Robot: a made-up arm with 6 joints.
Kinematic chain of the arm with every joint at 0, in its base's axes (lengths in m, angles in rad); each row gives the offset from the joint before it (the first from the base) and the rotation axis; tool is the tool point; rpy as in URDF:
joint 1: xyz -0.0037 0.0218 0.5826 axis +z
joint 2: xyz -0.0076 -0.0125 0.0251 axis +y
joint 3: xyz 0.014 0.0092 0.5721 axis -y
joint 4: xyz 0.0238 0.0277 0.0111 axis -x
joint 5: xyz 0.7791 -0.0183 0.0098 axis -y
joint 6: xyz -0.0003 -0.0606 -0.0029 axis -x
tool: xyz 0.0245 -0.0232 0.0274 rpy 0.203 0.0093 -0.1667
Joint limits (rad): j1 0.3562..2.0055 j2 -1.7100..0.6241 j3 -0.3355..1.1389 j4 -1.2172..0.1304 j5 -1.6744..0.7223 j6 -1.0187..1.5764
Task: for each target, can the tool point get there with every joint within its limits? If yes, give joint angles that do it. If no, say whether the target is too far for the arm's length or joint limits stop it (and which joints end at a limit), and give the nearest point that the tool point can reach.
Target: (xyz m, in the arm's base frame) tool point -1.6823 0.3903 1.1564
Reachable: no: too far | nearest point -1.2079 -0.4028 1.0922 | short by 0.926 m
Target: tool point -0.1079 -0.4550 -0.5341
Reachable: no: joint limits stop it (at a limit: joint 1, joint 2, joint 3, joint 4) | nearest point 0.6860 0.2646 0.3330 | short by 1.378 m
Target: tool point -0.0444 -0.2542 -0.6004
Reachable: no: joint limits stop it (at a limit: joint 1, joint 2, joint 3, joint 4) | nearest point 0.6835 0.2665 0.3338 | short by 1.294 m
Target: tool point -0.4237 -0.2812 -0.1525
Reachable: no: joint limits stop it (at a limit: joint 1, joint 2, joint 3, joint 4, joint 6) | nearest point -0.3042 0.6701 0.3493 | short by 1.082 m
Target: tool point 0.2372 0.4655 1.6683
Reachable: yes | joints 1.1978 -0.2950 0.3473 -0.4179 -0.2559 0.6867
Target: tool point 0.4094 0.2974 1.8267
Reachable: yes | joints 0.6773 -0.0903 0.8016 -0.4920 -0.9021 0.8980
